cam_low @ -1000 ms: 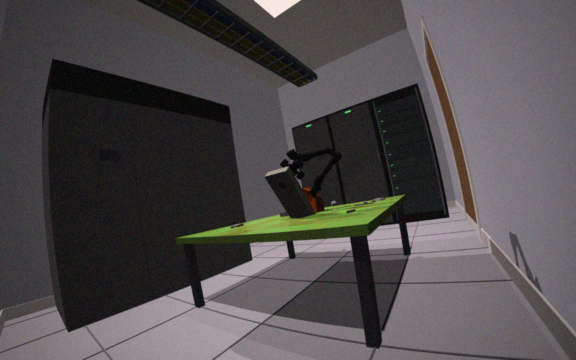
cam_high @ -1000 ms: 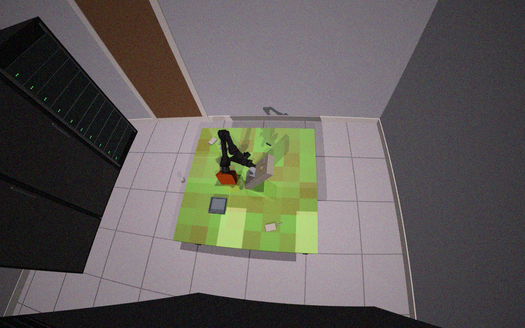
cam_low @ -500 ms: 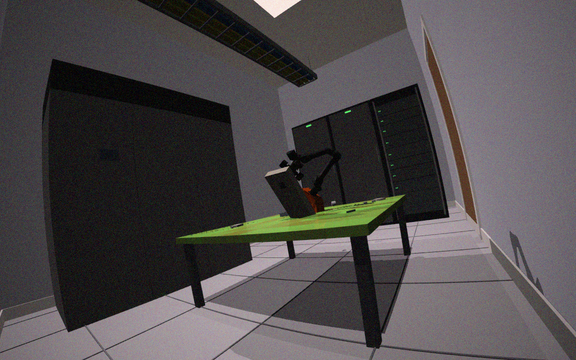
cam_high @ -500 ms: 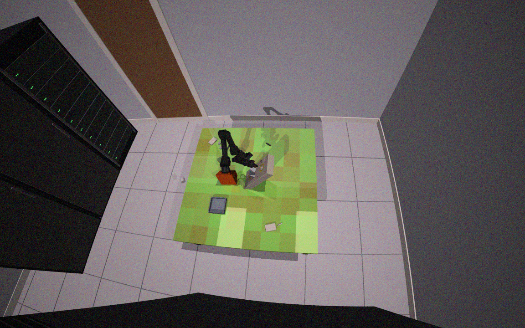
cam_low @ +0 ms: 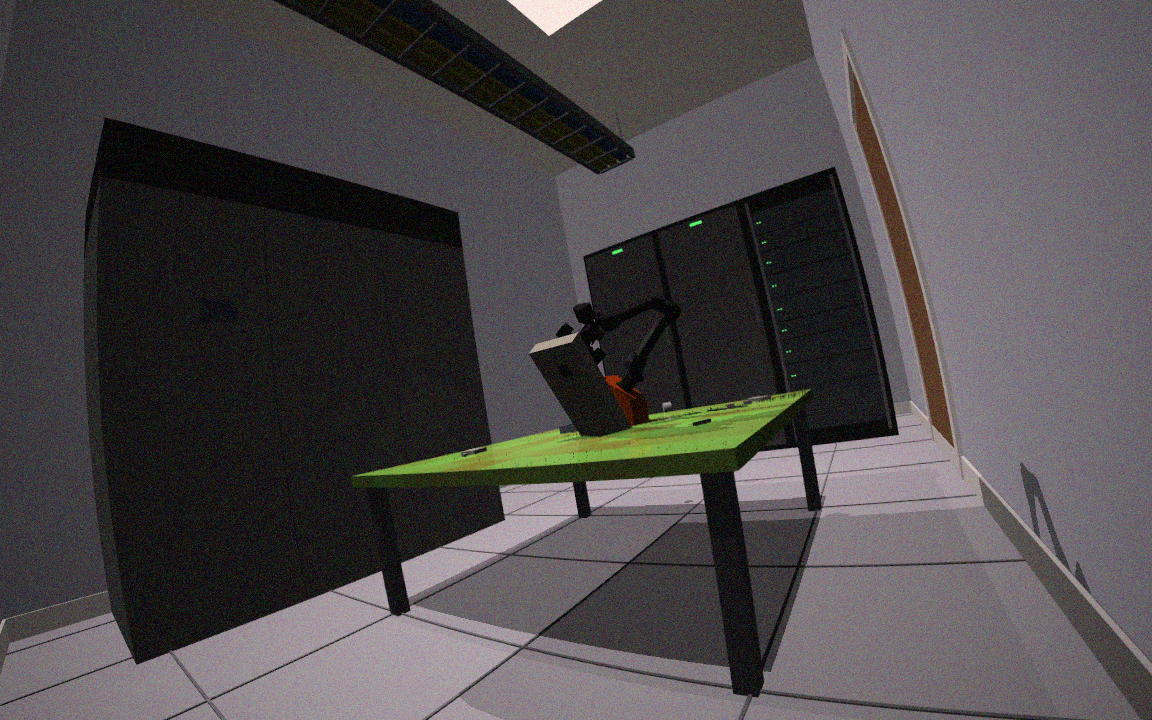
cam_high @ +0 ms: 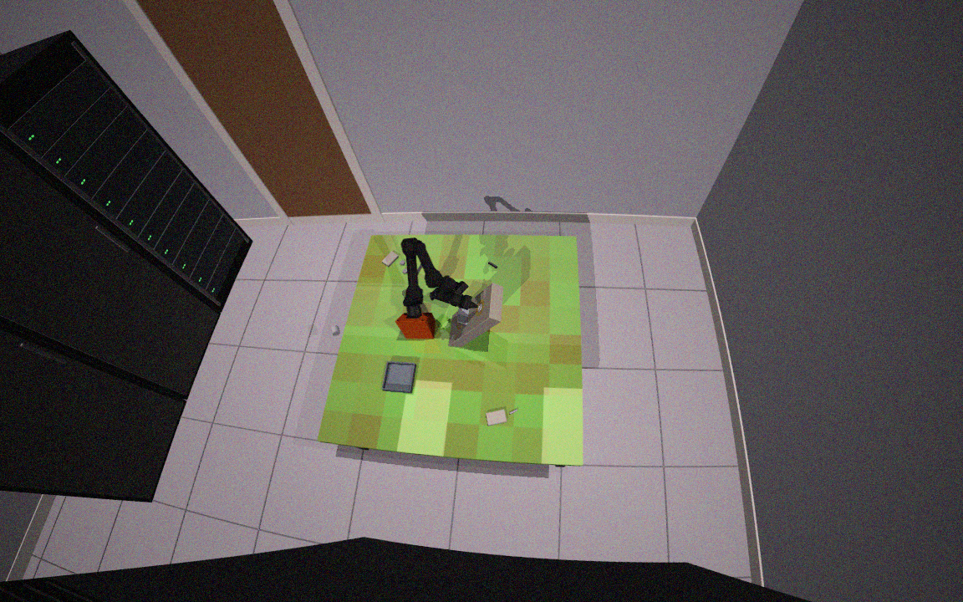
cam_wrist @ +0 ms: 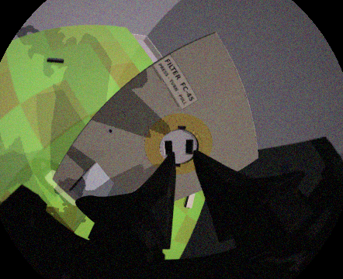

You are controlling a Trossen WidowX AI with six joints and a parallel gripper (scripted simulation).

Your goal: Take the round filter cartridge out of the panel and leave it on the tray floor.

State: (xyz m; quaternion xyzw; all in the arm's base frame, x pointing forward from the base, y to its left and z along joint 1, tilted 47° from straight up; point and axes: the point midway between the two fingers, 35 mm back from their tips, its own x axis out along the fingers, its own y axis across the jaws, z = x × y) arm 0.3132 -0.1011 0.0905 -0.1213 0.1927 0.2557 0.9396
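Right now my gripper tip is 3 cm short of the round filter cartridge and 2 cm above it. The rest, counted from my gripper tip: small dark piece: 42 cm to the left, 27 cm below, 3 cm ahead; grey service panel: 10 cm below, 2 cm behind; dark square tray: 41 cm behind, 28 cm to the right, 27 cm below.
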